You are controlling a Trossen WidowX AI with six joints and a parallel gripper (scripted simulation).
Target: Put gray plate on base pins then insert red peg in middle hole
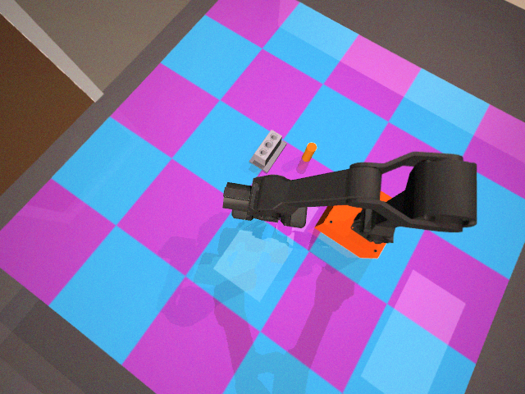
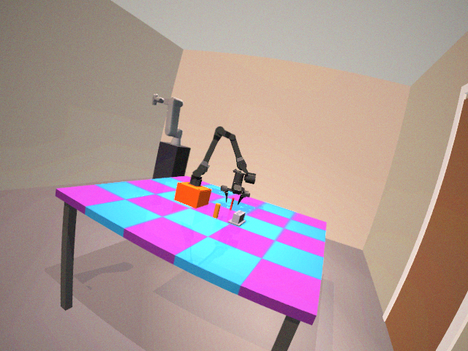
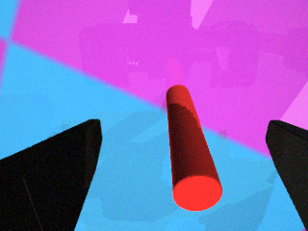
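Now: gripper tip 180 mm to the left of the gray plate and 120 mm short of it. Round my gripper tip: red peg (right at my gripper tip); orange cylinder (240 mm to the right, 10 mm ahead); base (180 mm to the right, 120 mm ahead, 30 mm below).
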